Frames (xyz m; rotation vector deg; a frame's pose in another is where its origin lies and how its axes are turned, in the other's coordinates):
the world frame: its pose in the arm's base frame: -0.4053 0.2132 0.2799 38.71 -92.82 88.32
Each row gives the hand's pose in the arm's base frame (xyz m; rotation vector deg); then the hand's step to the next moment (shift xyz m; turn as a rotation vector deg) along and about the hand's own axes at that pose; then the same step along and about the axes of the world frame.
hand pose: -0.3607 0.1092 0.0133 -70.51 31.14 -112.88
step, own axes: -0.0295 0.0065 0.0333 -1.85 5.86 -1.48
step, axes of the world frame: -0.0247 -0.0265 -0.0266 -5.75 1.89 1.83
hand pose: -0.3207 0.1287 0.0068 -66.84 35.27 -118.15
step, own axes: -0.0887 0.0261 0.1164 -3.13 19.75 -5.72
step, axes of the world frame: -0.0810 -0.1056 -0.0663 -17.59 6.77 8.80
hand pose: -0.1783 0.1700 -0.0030 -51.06 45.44 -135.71
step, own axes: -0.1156 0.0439 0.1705 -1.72 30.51 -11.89
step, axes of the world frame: -0.0946 -0.1875 -0.0162 -25.42 14.13 15.15
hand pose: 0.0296 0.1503 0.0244 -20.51 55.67 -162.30
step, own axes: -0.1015 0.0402 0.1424 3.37 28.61 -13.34
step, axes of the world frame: -0.0344 -0.1604 0.0727 -21.46 18.11 14.80
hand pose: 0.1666 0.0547 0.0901 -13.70 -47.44 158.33
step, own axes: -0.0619 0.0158 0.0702 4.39 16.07 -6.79
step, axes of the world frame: 0.0135 -0.0718 0.0606 -10.30 12.08 8.45
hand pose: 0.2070 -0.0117 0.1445 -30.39 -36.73 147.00
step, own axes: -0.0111 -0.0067 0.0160 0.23 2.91 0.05
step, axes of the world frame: 0.0129 -0.0149 0.0058 -0.92 1.52 2.32
